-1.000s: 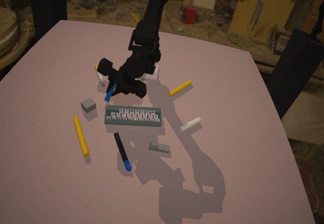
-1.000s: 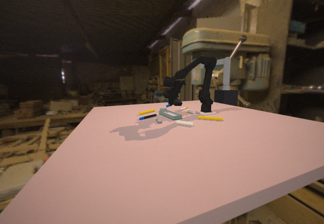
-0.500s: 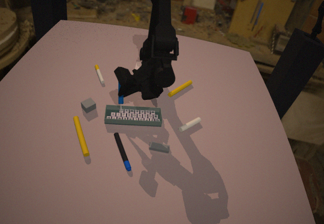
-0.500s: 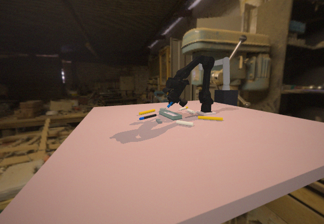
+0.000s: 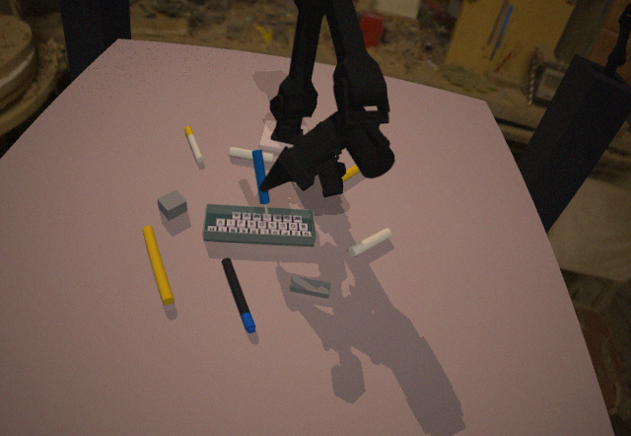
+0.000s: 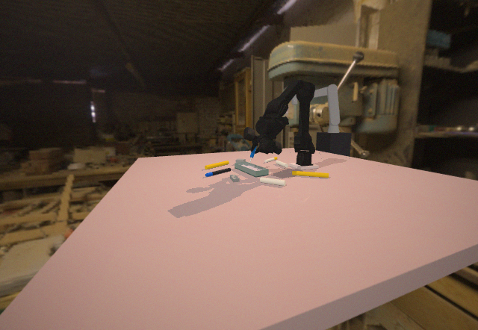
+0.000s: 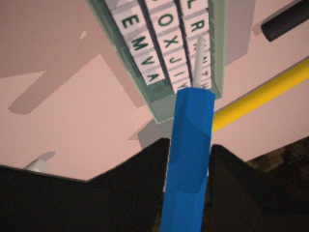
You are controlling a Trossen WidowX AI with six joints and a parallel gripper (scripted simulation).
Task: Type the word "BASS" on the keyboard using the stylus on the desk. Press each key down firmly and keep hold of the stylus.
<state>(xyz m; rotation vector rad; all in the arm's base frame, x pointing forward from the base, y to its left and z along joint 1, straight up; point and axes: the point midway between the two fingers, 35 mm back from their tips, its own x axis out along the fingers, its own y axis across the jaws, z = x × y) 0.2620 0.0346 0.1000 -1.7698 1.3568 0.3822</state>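
Now: gripper tip 160 mm to the left of the grey cube, 80 mm above it and 20 mm short of it. From my gripper tip the other things lie so: blue stylus: 10 mm to the left, 10 mm below, 10 mm ahead; then grey wedge: 120 mm to the left, 110 mm ahead, 80 mm below; then yellow rod: 160 mm ahead, 140 mm to the right, 80 mm below.
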